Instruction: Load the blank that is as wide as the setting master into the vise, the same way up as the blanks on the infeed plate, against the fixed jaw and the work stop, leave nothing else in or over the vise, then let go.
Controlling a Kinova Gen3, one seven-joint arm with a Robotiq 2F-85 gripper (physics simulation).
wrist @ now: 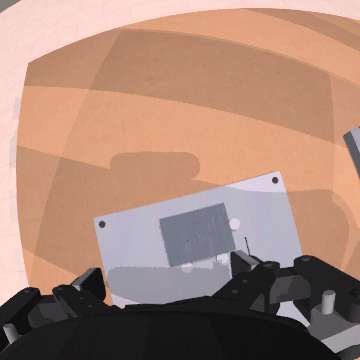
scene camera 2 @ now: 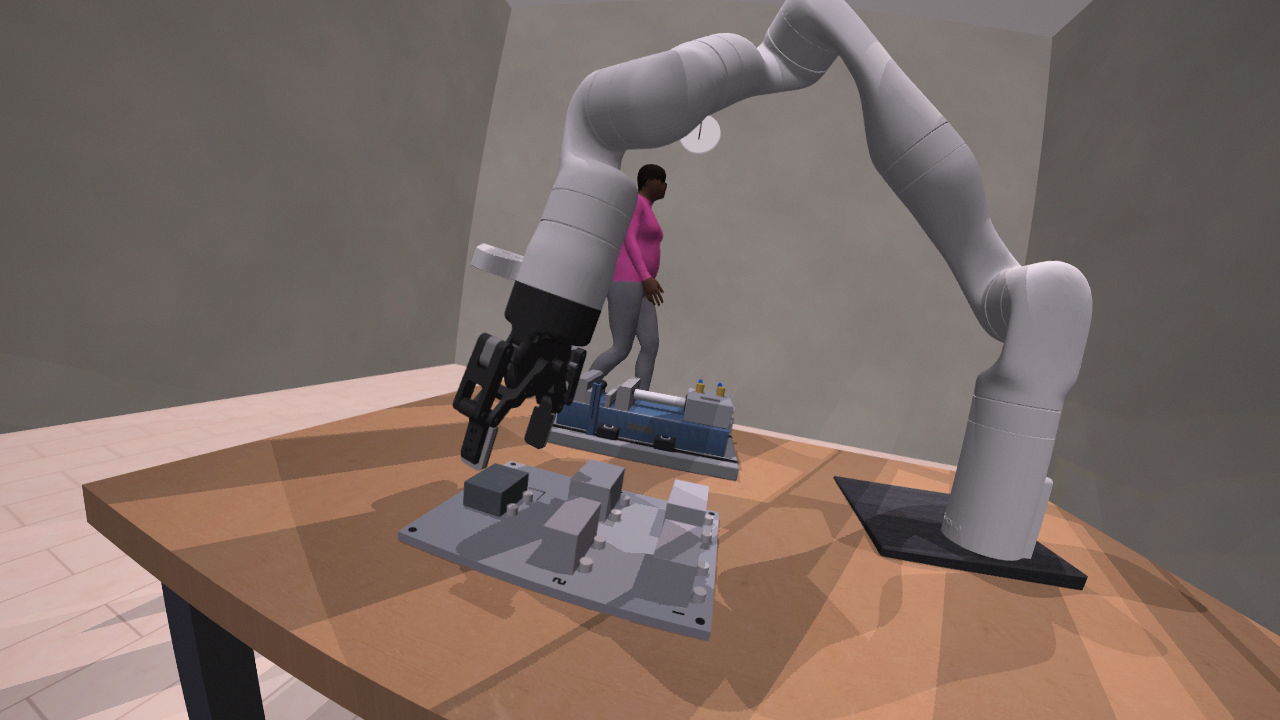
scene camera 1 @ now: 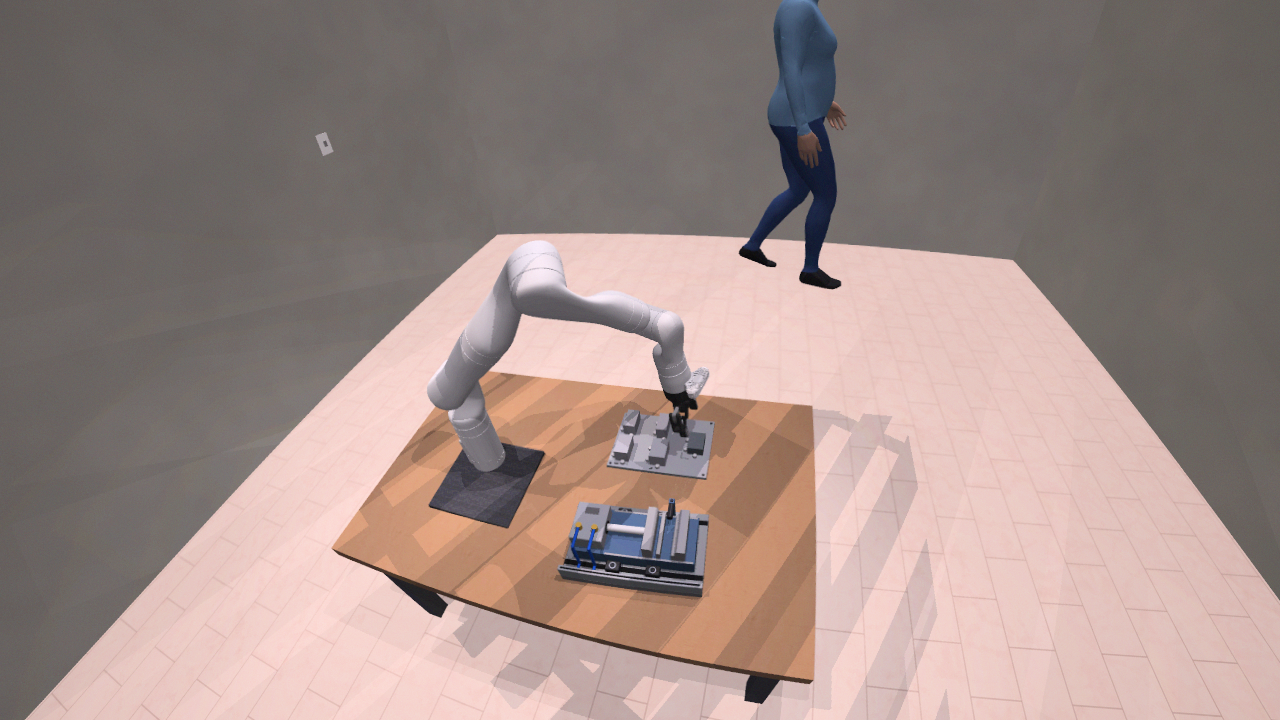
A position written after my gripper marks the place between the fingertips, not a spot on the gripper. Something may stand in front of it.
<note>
My gripper (scene camera 2: 506, 454) is open, with nothing in its grasp. I also see an infeed plate (scene camera 2: 508, 547).
My gripper shows as well in the wrist view (wrist: 166, 275) and in scene camera 1 (scene camera 1: 689, 422). The infeed plate is seen too in the wrist view (wrist: 133, 254) and in scene camera 1 (scene camera 1: 676, 465).
</note>
